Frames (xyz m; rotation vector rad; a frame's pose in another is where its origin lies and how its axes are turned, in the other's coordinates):
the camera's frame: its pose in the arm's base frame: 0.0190 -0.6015 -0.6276 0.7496 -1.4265 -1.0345
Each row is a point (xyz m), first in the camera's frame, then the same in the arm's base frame.
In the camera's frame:
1: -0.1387 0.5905 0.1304
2: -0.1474 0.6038 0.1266
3: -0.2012 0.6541 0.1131
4: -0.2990 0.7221 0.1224
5: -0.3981 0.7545 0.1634
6: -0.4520 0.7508 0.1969
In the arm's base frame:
1: -0.0209 -0.2157 -0.1433
2: -0.0145 -0.2032 -0.1351
3: 0.0119 -0.1368 -0.1127
4: 0.0238 -0.0198 -0.0915
5: 0.0004 0.0893 -0.1014
6: -0.0259 0.1419 -0.1256

